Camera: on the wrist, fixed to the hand. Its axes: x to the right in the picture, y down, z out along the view.
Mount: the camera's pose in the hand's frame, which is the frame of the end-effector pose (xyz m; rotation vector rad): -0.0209 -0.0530 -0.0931 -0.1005 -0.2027 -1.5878
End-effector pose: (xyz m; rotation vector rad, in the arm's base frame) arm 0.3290 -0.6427 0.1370 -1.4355 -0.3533 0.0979
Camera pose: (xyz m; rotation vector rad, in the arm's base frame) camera 0.3291 -0.7445 0.1765 -0.8929 -1.5622 -1.0683
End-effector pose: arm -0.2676 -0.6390 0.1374 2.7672 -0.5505 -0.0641
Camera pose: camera -0.2578 -0.5568 0.2085 2.3394 1.5815 -0.6582
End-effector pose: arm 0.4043 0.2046 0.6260 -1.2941 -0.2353 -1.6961
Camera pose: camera 0.3035 0.1846 0.5893 1.0776 1.2784 2.1828
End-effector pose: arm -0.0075 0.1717 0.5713 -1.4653 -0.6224 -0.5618
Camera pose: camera -0.0551 0.0763 0.5947 -0.8457 -1.9313 -1.6477
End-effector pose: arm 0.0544 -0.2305 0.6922 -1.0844 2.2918 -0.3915
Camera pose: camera 0.0411 -0.2457 0.7995 -2.6310 0.8260 -0.6554
